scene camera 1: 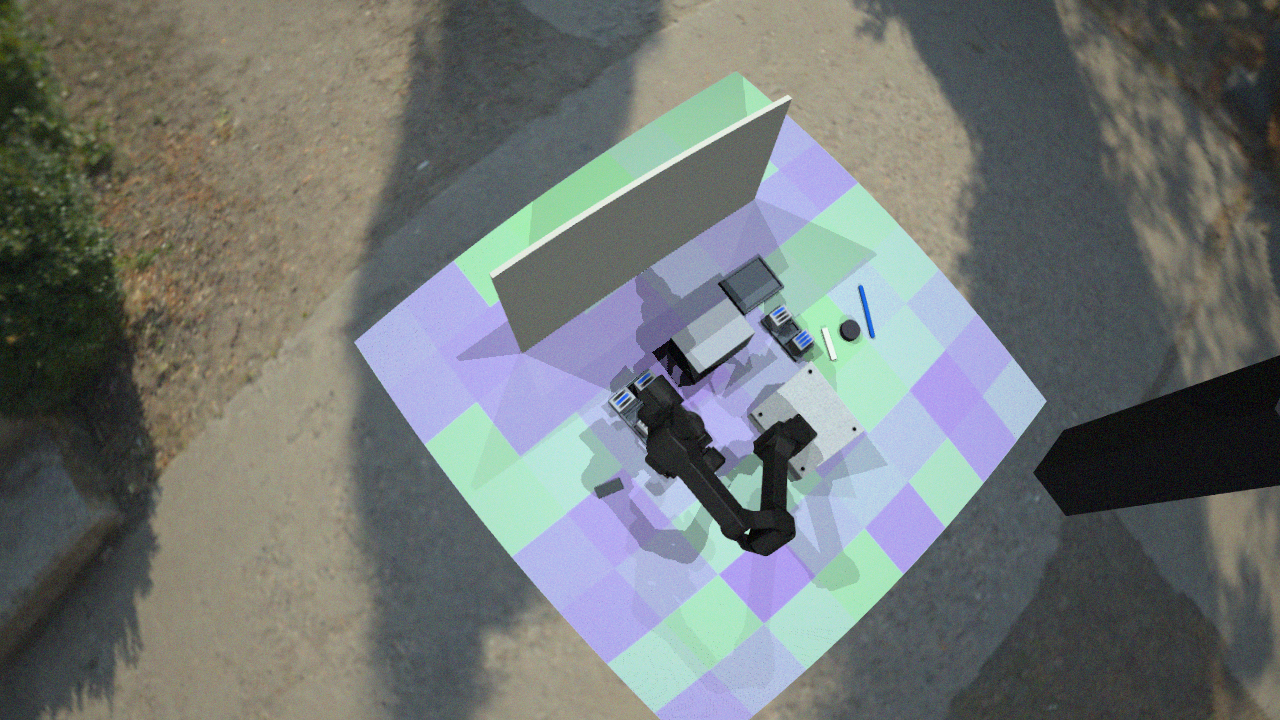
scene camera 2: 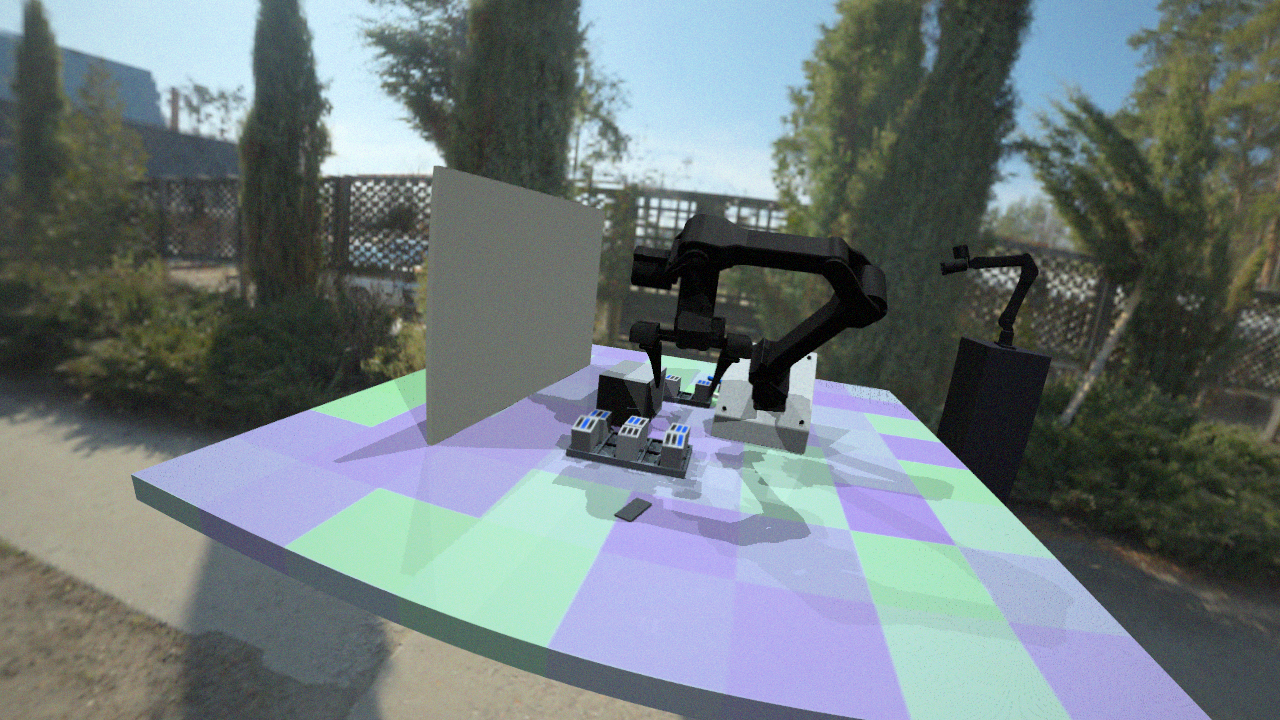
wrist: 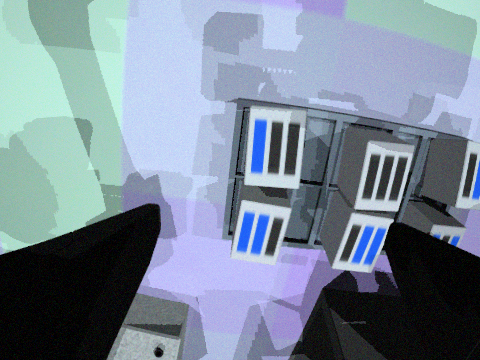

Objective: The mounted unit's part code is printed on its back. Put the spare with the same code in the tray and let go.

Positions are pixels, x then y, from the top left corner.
Labels:
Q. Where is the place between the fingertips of my gripper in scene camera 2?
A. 684, 391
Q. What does my gripper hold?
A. Nothing.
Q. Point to a grey panel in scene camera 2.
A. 512, 280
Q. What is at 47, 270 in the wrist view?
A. My gripper.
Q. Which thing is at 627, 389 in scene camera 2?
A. A grey mounted unit.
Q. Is my gripper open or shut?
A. Open.

